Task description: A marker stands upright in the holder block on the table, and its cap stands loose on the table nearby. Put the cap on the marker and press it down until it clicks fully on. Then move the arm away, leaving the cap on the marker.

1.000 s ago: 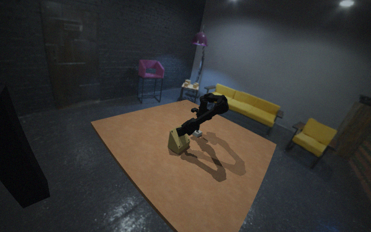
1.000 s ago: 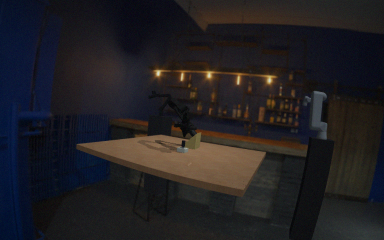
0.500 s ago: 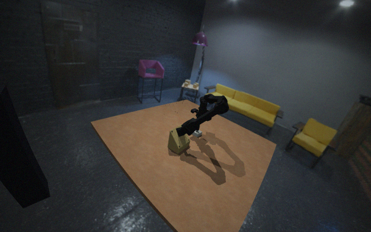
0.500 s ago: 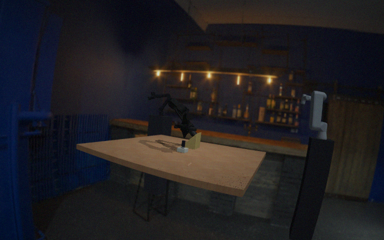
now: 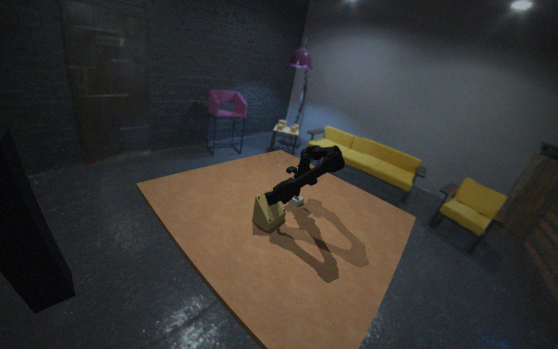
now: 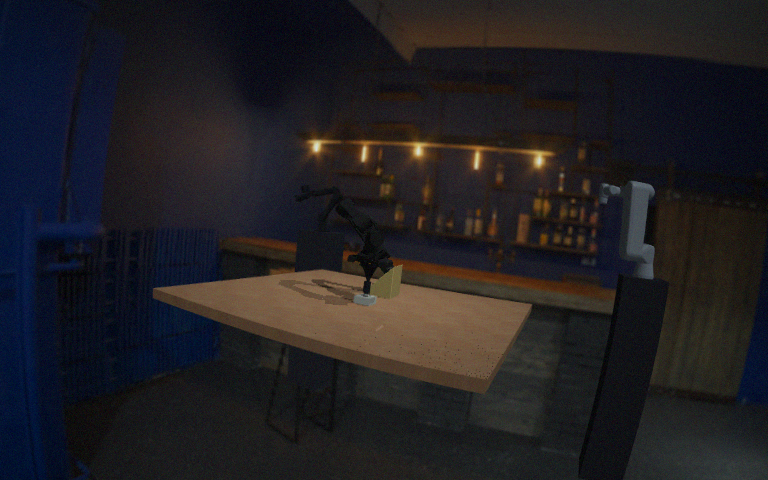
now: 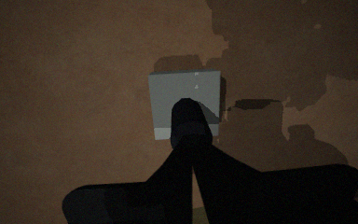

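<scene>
Now: gripper tip 20 mm above the marker cap. Round my gripper tip: holder block: 80 mm below.
</scene>
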